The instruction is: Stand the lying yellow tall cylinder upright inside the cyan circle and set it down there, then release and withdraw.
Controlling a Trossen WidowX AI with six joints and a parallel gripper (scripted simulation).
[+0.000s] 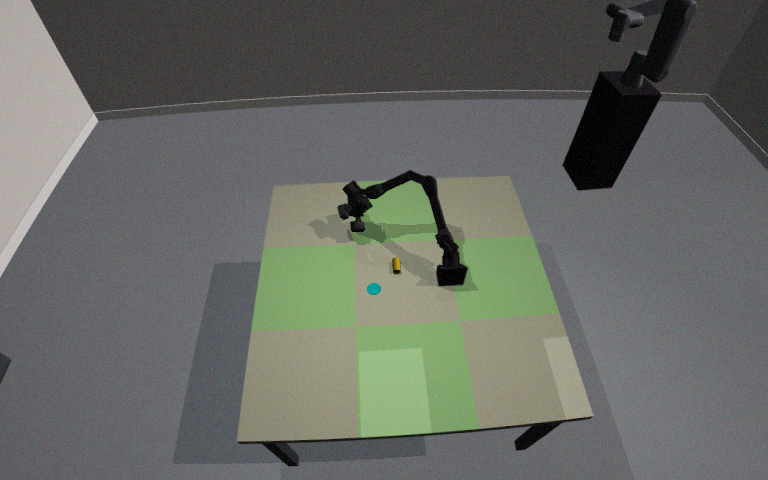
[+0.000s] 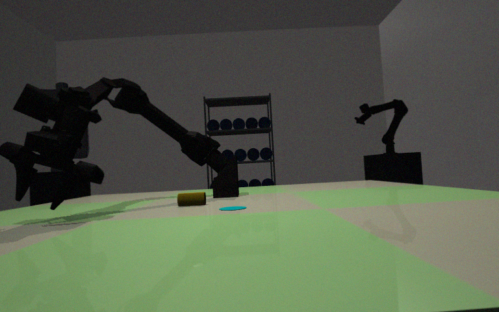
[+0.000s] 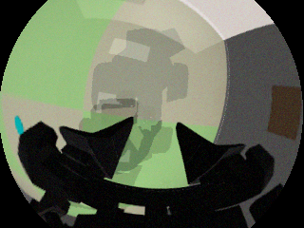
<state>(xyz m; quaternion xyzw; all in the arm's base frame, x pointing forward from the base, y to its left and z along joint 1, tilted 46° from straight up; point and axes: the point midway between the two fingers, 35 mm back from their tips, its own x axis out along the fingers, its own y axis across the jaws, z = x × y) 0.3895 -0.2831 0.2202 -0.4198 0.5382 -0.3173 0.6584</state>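
The yellow tall cylinder lies 28 cm to the left of my gripper tip, 18 cm behind it and 2 cm below it. Also, from my gripper tip: flat cyan circle 38 cm to the left, 6 cm behind, 4 cm below.
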